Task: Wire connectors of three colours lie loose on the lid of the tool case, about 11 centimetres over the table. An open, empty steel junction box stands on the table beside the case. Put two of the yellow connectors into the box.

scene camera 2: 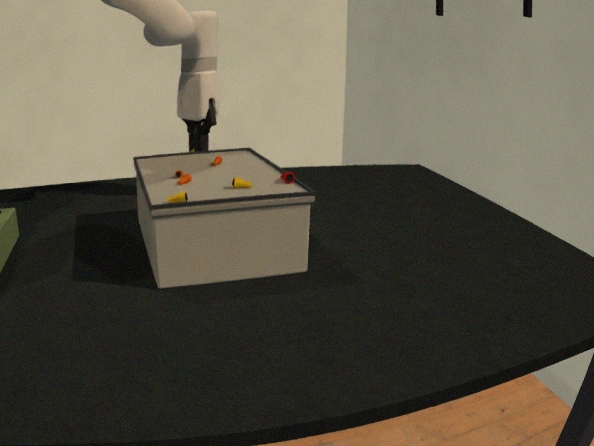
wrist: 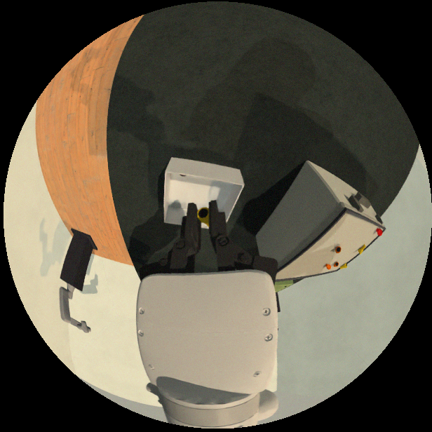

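My gripper (scene camera 2: 198,150) (wrist: 204,210) is shut on a yellow connector (wrist: 203,215), its dark open end showing between the fingertips. In the wrist view they overlap the near side of the open steel junction box (wrist: 205,167); their height over it is hard to tell. The fingers hide part of its inside; no connector shows in the visible part. In scene camera 2 the box is not visible. On the case lid (scene camera 2: 160,167) (wrist: 305,250) lie a yellow connector (scene camera 2: 241,183) (wrist: 362,249) and another yellow connector (scene camera 2: 178,197) (wrist: 343,266) near the edge.
Also on the lid are a red connector (scene camera 2: 288,177) (wrist: 379,232) and orange connectors (scene camera 2: 217,161) (wrist: 338,249). The tall tool case (scene camera 2: 232,245) (wrist: 290,215) stands beside the box. A green block (scene camera 2: 7,230) (wrist: 284,286) is on the black table (scene camera 2: 425,280) (wrist: 210,65).
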